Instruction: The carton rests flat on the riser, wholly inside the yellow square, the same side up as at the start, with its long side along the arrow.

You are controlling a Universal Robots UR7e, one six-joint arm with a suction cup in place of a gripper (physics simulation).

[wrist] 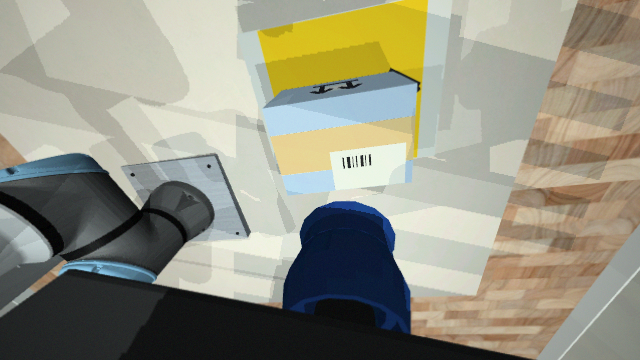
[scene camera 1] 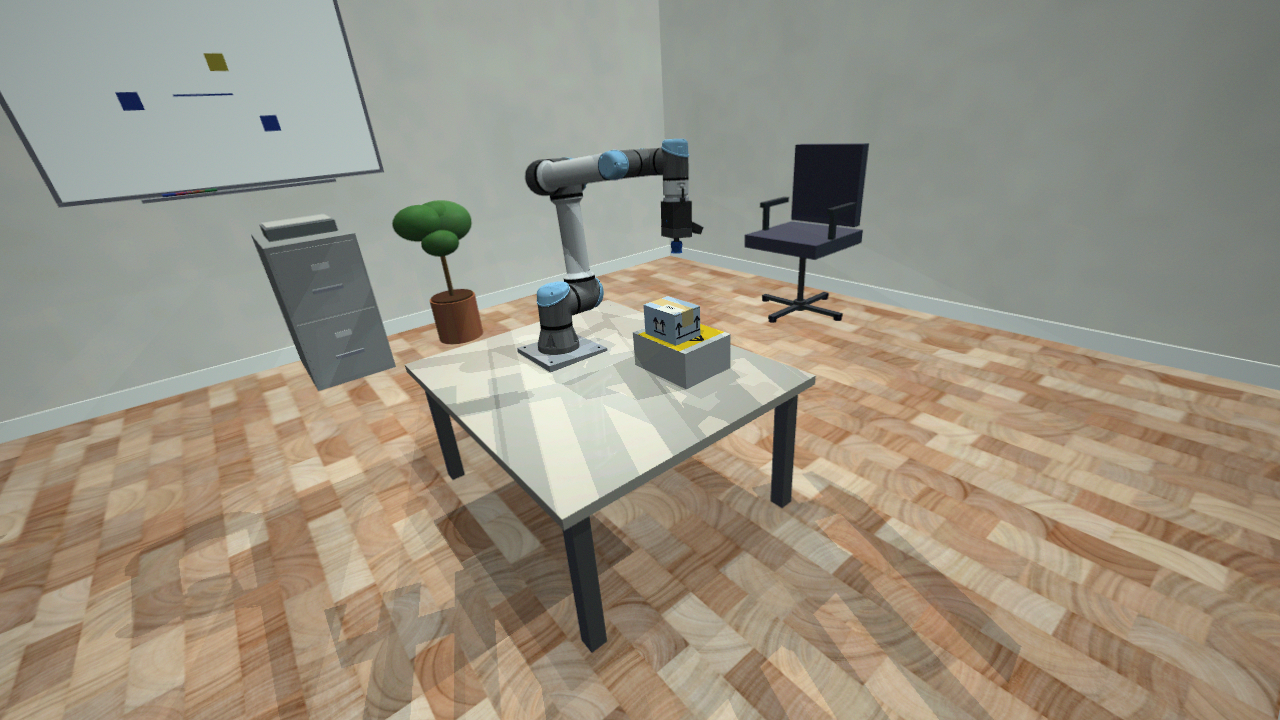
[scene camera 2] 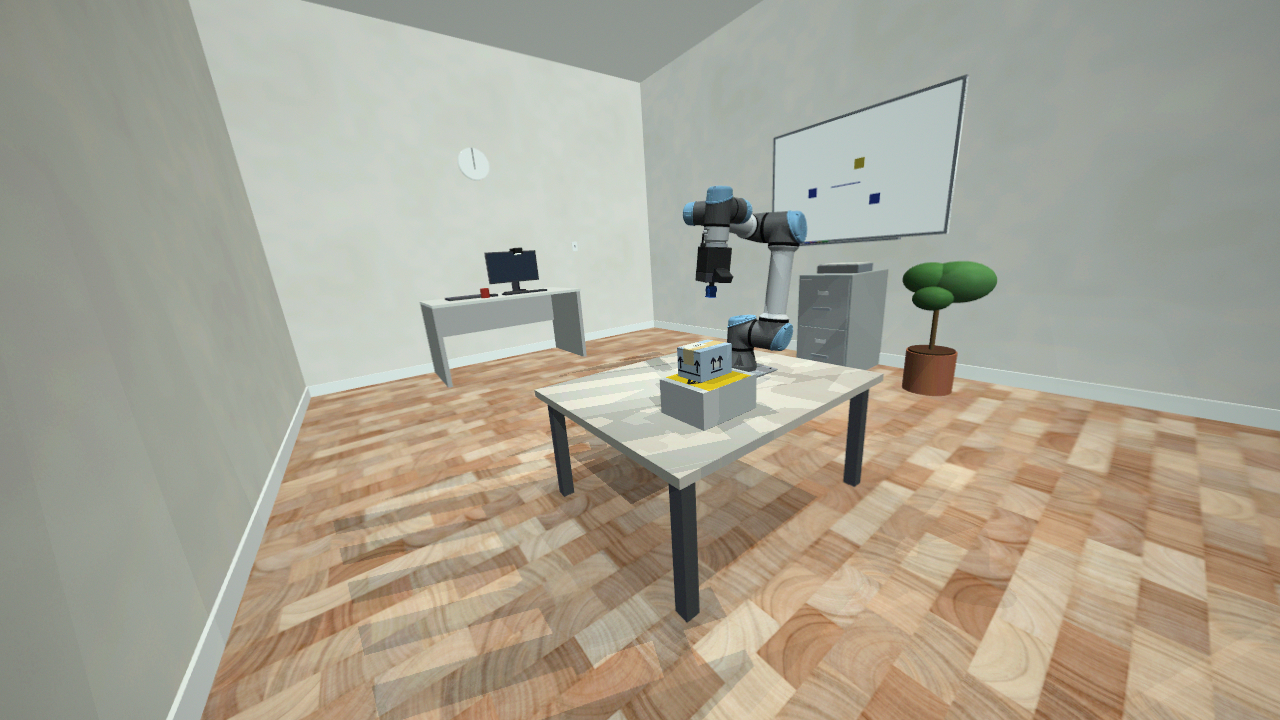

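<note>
The light blue carton [scene camera 1: 660, 327] [scene camera 2: 715, 365] [wrist: 340, 112] sits flat on the grey riser [scene camera 1: 707, 362] [scene camera 2: 687, 404] [wrist: 436, 75], its tan tape and barcode label on top and its side arrows pointing up. The yellow square [scene camera 1: 713, 332] [scene camera 2: 738, 378] [wrist: 345, 30] shows around part of it; the square's edge on the carton's far side from the wrist view's yellow area is hidden. Part of the black arrowhead [scene camera 1: 697, 338] [wrist: 419, 87] shows at one end of the carton; the shaft is covered. My blue suction cup [scene camera 1: 676, 248] [scene camera 2: 710, 293] [wrist: 347, 212] is off, high above the carton and apart from it.
The riser stands on the pale table [scene camera 1: 572, 474] [scene camera 2: 617, 428] beside the arm's base plate [scene camera 1: 572, 355] [wrist: 230, 200]. A filing cabinet [scene camera 1: 326, 304], a potted plant [scene camera 1: 456, 317], an office chair [scene camera 1: 801, 240] and a desk [scene camera 2: 501, 313] stand around the table.
</note>
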